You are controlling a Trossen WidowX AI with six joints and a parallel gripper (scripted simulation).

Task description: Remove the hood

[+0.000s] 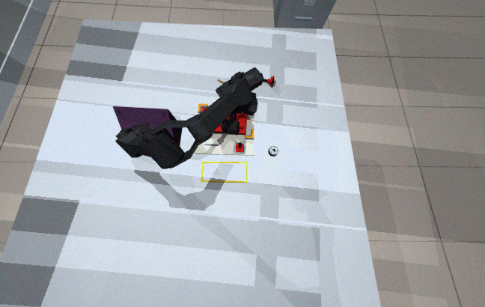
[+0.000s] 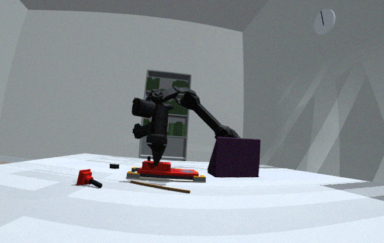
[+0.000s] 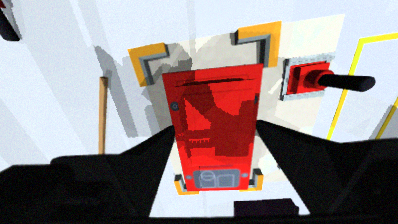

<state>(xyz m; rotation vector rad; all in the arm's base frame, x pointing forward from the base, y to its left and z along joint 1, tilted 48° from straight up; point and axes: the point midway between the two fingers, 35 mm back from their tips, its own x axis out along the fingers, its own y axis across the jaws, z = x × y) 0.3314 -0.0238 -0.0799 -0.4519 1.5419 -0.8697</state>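
The pale base plate lies 3 cm below my gripper tip, 3 cm behind it and 2 cm to the right of it. Round my gripper tip: thin wooden stick: 18 cm to the left, 4 cm below, 2 cm ahead.
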